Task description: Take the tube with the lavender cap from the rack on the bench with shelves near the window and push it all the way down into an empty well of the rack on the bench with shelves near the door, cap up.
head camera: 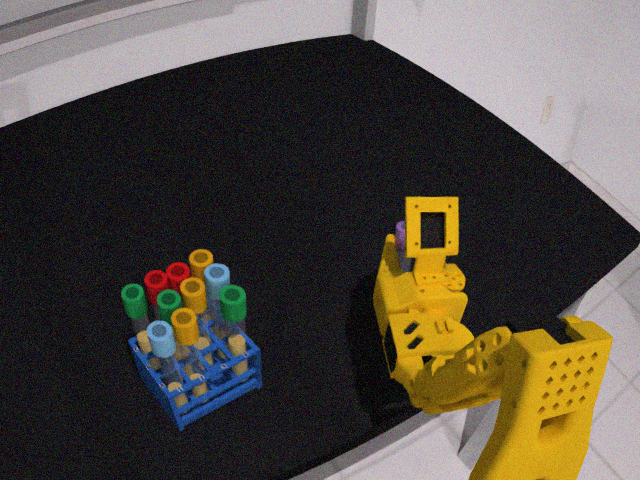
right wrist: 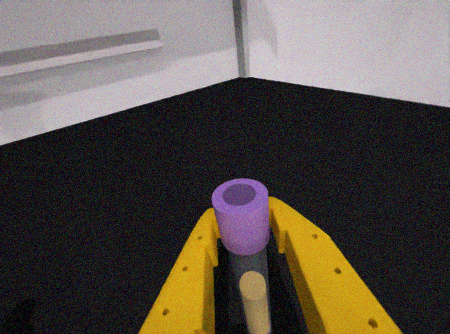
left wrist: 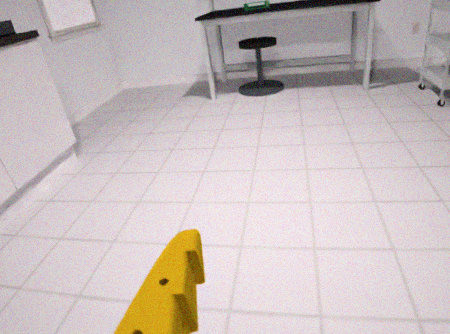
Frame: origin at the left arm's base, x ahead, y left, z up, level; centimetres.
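Where they show: left hand, its tool point: (left wrist: 200, 248); right hand, its tool point: (head camera: 393, 238) (right wrist: 219, 218).
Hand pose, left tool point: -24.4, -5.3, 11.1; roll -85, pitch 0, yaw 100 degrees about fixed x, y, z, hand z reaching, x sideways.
Each offset is from my left tool point to the top centre of the thing, as dx, dy, dz. Level surfaces: height alone.
My right gripper (right wrist: 243, 225) is shut on the lavender-capped tube @(+51.8, -41.0, -1.2) (right wrist: 244, 220) (head camera: 400, 236), gripping it at the cap with the cap up. In the head camera, my right arm hides most of the tube and it is held over the black bench top, to the right of a blue rack @(+54.8, -21.8, -6.6) (head camera: 221, 401). The rack holds several tubes with green, red, orange and light blue caps; some wells at its front carry no cap. My left gripper is fully open: in the left wrist view one notched jaw shows, over the floor, far from the tube.
The black bench top @(dz -12.3) (head camera: 289, 170) (right wrist: 125, 200) meets a wall at the back and at the right. In the left wrist view, a far bench (left wrist: 300, 7) carries a green rack (left wrist: 257, 6), a stool (left wrist: 258, 43) stands by it, and a white cart (left wrist: 425, 55) stands at the right.
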